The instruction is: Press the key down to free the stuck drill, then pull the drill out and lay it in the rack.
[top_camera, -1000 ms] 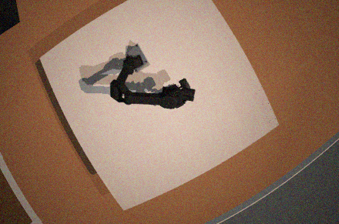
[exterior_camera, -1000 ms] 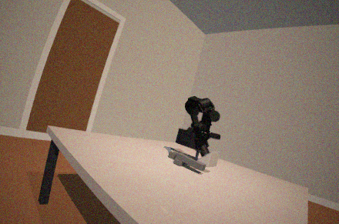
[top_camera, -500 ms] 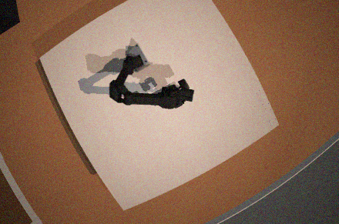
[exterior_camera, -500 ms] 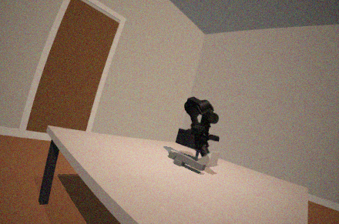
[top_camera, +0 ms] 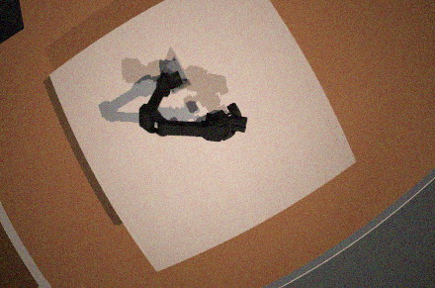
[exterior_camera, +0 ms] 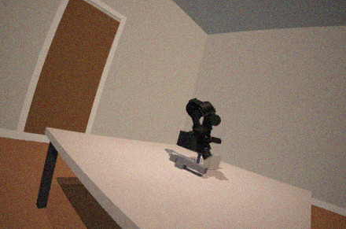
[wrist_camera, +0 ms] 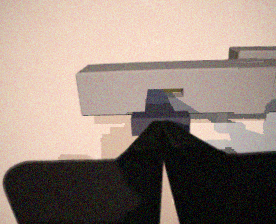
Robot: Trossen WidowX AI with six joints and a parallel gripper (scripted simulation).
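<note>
Right now my gripper tip is 3 cm above the dark blue key. From my gripper tip the other things lie so: grey holder block: 4 cm to the right, 9 cm below; grey-tan fixture block: 5 cm behind, 21 cm to the right, 10 cm below; drill: 1 cm ahead, 6 cm to the right, 8 cm below.
</note>
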